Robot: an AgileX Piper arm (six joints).
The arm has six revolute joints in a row. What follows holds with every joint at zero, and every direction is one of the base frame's. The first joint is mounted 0.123 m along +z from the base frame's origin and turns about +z. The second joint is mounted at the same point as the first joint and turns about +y. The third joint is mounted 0.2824 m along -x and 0.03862 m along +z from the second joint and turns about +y. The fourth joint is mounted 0.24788 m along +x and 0.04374 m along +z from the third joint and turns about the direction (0.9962, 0, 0.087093). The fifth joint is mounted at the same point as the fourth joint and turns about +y. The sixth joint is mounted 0.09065 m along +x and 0.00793 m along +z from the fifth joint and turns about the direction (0.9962, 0, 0.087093). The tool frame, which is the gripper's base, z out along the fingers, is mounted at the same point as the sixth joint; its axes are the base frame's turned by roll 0, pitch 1.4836 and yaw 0 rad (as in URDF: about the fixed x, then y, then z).
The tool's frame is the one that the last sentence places.
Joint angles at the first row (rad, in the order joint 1, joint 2, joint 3, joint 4, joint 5, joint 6):
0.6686, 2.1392, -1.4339, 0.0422, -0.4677, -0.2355
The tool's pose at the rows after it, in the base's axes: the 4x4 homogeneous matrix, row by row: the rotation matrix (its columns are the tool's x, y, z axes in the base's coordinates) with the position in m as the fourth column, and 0 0 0 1 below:
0.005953 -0.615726 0.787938 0.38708; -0.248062 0.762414 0.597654 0.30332; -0.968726 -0.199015 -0.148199 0.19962; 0 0 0 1
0.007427 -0.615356 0.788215 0.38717; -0.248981 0.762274 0.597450 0.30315; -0.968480 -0.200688 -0.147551 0.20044; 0 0 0 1
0.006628 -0.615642 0.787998 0.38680; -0.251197 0.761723 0.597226 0.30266; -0.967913 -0.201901 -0.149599 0.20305; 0 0 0 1
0.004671 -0.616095 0.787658 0.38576; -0.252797 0.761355 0.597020 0.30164; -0.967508 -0.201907 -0.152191 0.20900; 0 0 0 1
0.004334 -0.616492 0.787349 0.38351; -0.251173 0.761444 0.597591 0.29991; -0.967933 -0.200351 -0.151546 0.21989; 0 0 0 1
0.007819 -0.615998 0.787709 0.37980; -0.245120 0.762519 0.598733 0.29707; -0.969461 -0.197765 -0.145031 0.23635; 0 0 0 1
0.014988 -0.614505 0.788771 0.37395; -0.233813 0.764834 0.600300 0.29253; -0.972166 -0.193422 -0.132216 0.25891; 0 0 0 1
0.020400 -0.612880 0.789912 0.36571; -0.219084 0.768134 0.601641 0.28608; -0.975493 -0.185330 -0.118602 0.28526; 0 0 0 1
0.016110 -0.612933 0.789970 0.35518; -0.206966 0.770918 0.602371 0.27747; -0.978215 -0.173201 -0.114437 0.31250; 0 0 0 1
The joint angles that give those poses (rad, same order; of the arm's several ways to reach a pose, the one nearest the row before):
0.6682, 2.1391, -1.4350, 0.0422, -0.4685, -0.2374
0.6678, 2.1376, -1.4357, 0.0422, -0.4669, -0.2392
0.6674, 2.1309, -1.4362, 0.0423, -0.4577, -0.2407
0.6670, 2.1157, -1.4366, 0.0428, -0.4394, -0.2417
0.6670, 2.0885, -1.4367, 0.0437, -0.4128, -0.2414
0.6670, 2.0484, -1.4368, 0.0455, -0.3792, -0.2411
0.6670, 1.9933, -1.4367, 0.0492, -0.3371, -0.2407
0.6669, 1.9271, -1.4367, 0.0567, -0.2847, -0.2403
0.6661, 1.8540, -1.4367, 0.0680, -0.2158, -0.2400

